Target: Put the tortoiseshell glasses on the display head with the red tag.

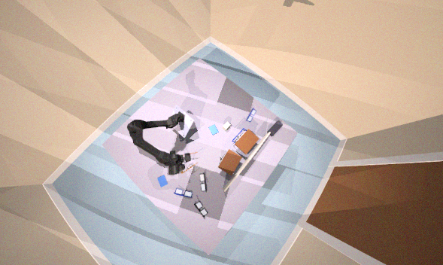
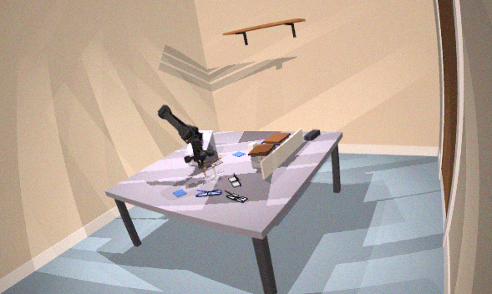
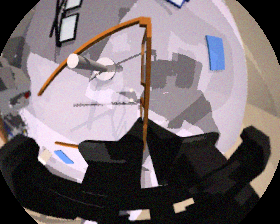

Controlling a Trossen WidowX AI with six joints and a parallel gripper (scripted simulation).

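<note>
The small stand is 90 mm ahead of my gripper tip and 30 mm below it. The rest, counted from my gripper tip: long beige board 440 mm ahead, 310 mm to the left; then display head 300 mm ahead, 210 mm to the left; then white cube 130 mm ahead, 460 mm to the left, 30 mm below.
</note>
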